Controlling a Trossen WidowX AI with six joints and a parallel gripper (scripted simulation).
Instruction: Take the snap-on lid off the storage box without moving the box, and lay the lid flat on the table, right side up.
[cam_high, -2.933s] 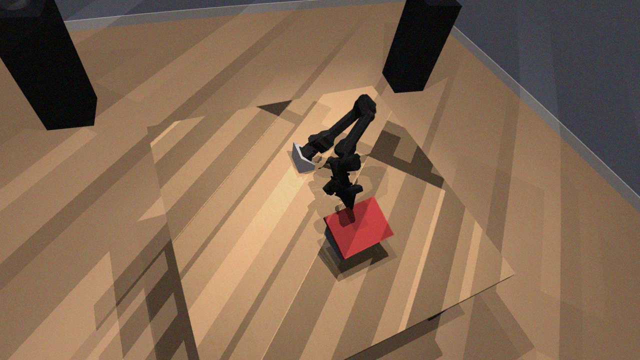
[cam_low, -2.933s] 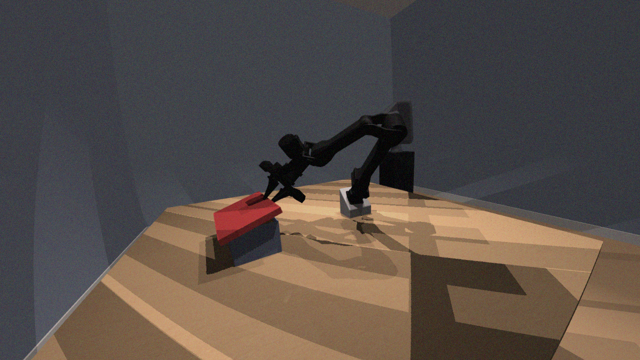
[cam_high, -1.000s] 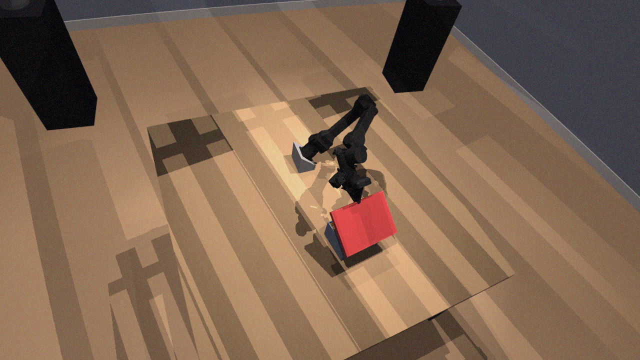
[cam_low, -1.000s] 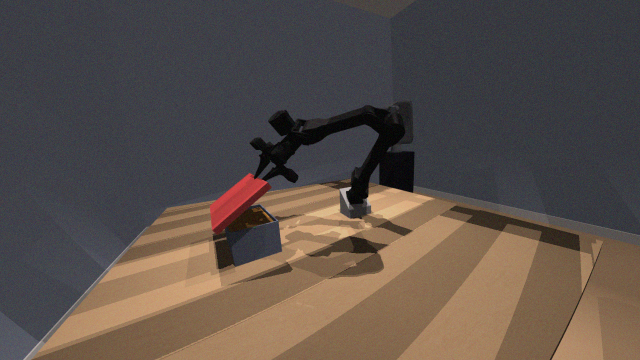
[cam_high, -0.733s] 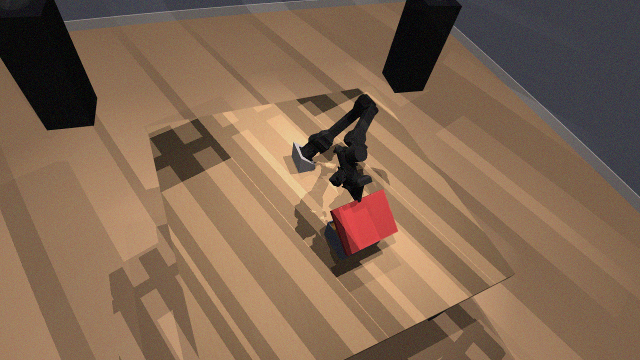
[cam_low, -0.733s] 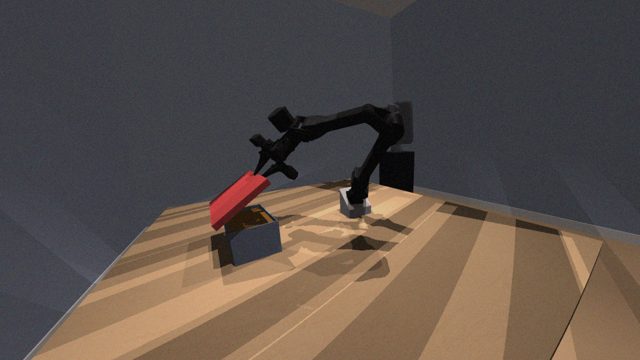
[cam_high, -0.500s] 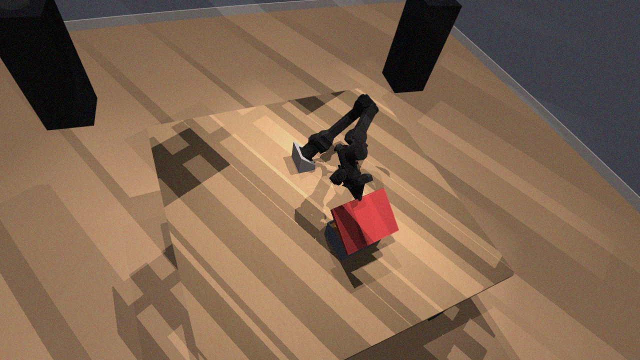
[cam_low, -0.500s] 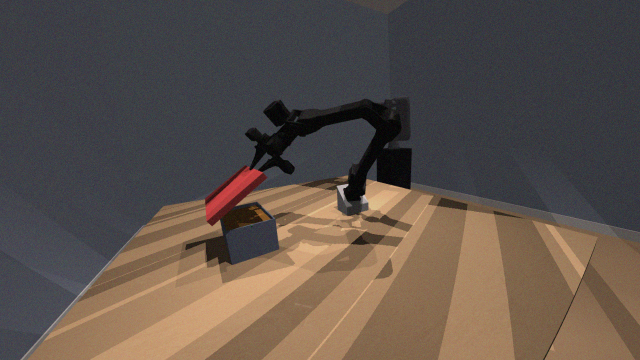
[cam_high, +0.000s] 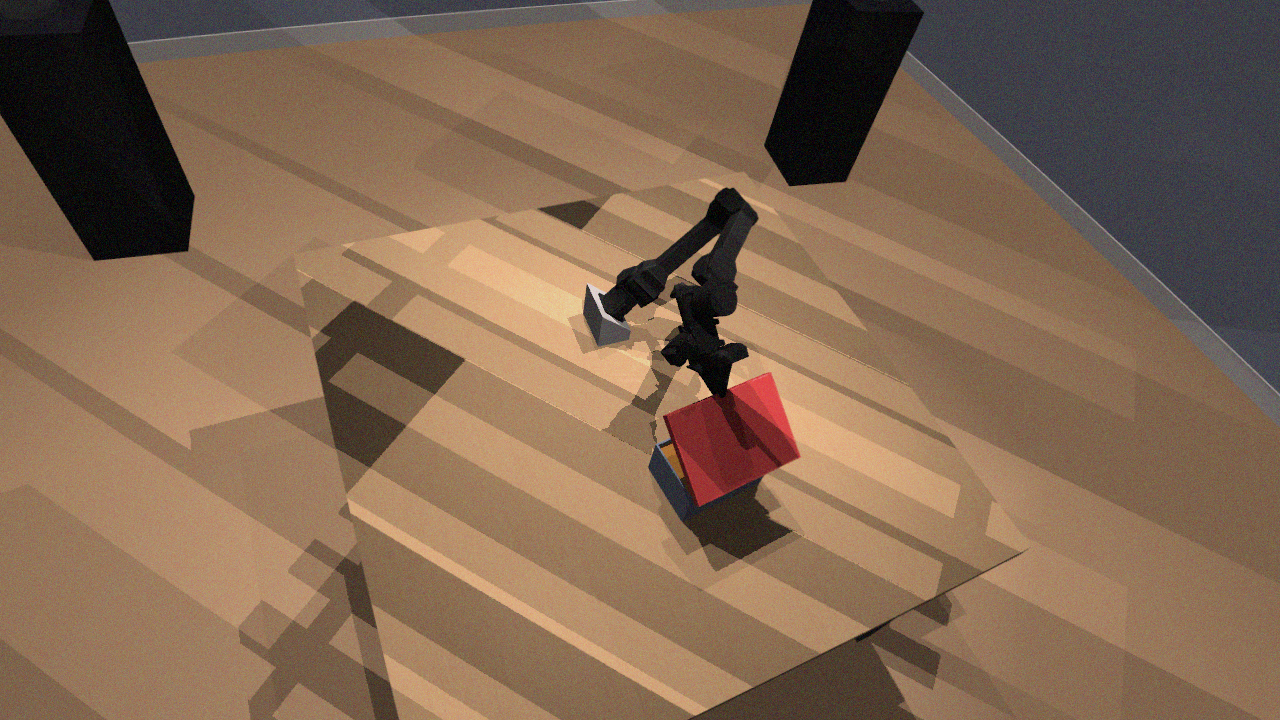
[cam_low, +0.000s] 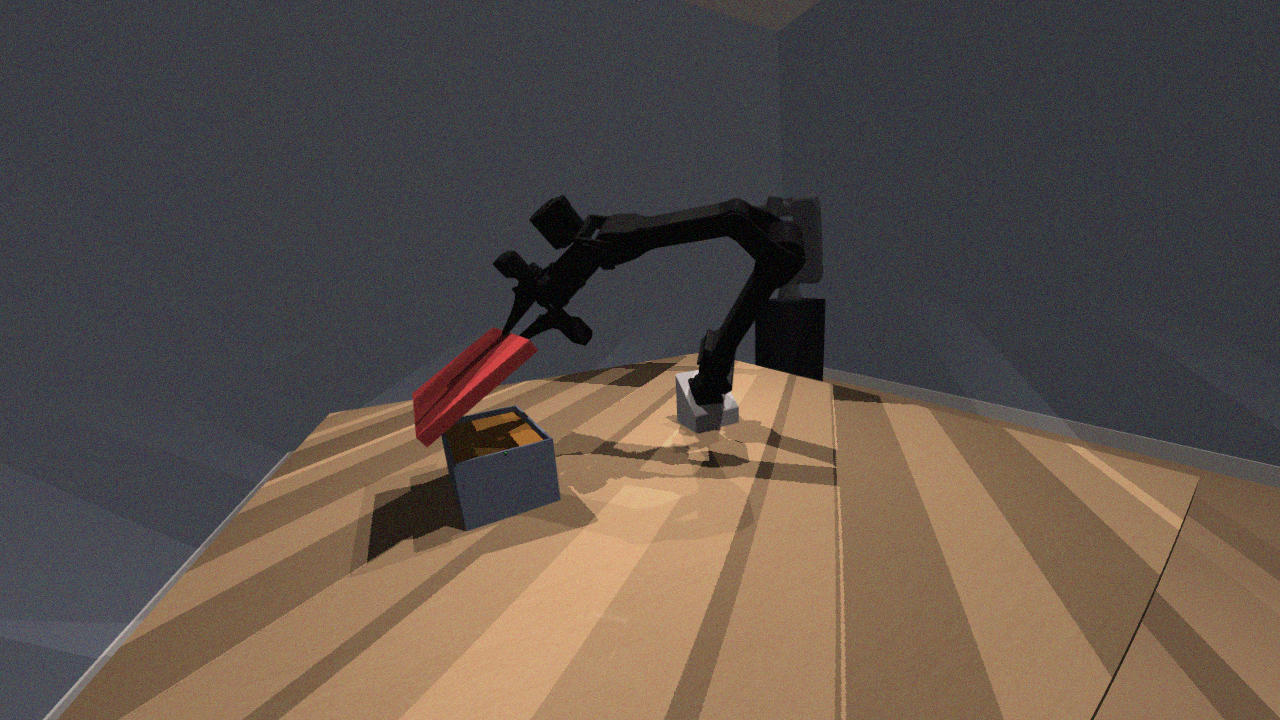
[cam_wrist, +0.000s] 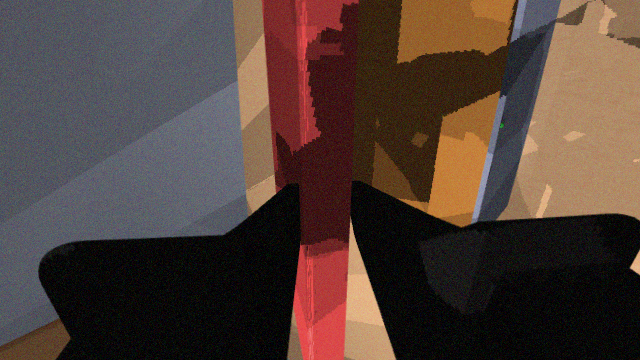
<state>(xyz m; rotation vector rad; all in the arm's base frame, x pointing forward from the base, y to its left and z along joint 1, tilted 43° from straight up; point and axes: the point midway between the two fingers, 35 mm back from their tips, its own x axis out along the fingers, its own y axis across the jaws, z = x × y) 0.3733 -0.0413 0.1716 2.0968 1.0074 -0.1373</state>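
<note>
My gripper tip is now 7 cm short of the red lid, 4 cm above it and 2 cm to the right of it. Also, from my gripper tip: storage box (19 cm below, 5 cm ahead, 1 cm to the left).
</note>
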